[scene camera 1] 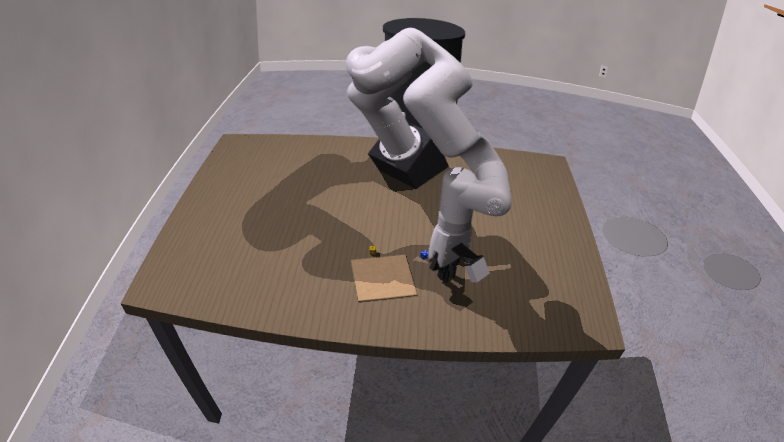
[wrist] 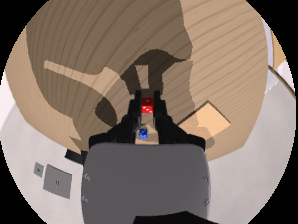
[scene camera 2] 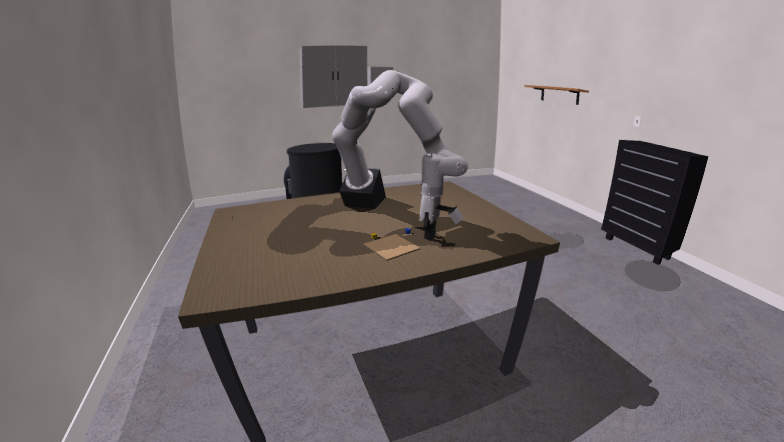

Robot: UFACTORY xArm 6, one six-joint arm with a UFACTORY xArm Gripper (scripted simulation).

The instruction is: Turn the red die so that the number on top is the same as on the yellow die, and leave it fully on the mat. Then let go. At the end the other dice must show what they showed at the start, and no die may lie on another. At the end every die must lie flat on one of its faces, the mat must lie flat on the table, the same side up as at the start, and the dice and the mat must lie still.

Labels:
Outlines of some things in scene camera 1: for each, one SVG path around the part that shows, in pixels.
A tan mat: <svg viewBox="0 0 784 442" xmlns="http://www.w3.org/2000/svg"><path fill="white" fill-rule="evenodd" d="M406 255L351 260L358 302L416 296L417 293Z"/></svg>

